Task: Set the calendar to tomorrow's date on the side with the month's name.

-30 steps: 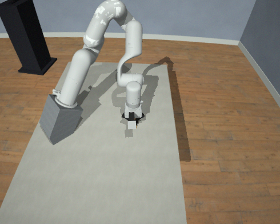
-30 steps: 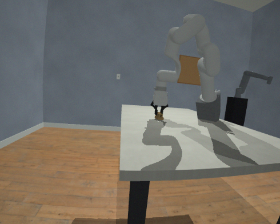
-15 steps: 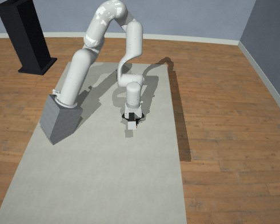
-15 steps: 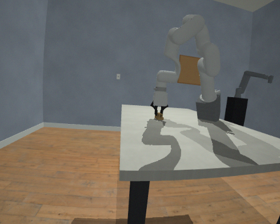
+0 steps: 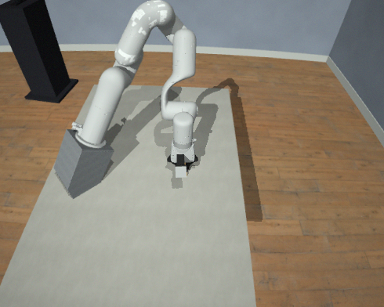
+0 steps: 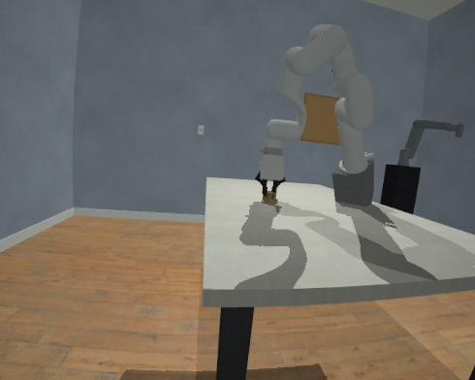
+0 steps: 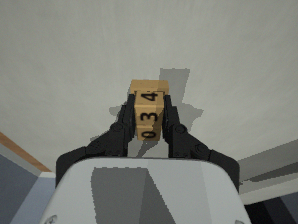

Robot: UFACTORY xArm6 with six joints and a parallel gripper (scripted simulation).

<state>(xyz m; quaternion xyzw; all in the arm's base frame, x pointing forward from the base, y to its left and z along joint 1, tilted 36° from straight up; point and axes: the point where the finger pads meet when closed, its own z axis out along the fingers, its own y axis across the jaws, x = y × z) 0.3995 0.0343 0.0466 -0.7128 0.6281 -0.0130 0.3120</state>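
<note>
Now: hand 1 cm above the wooden digit cube. Round my hand: wooden calendar tray (2 cm to the left, 3 cm below).
</note>
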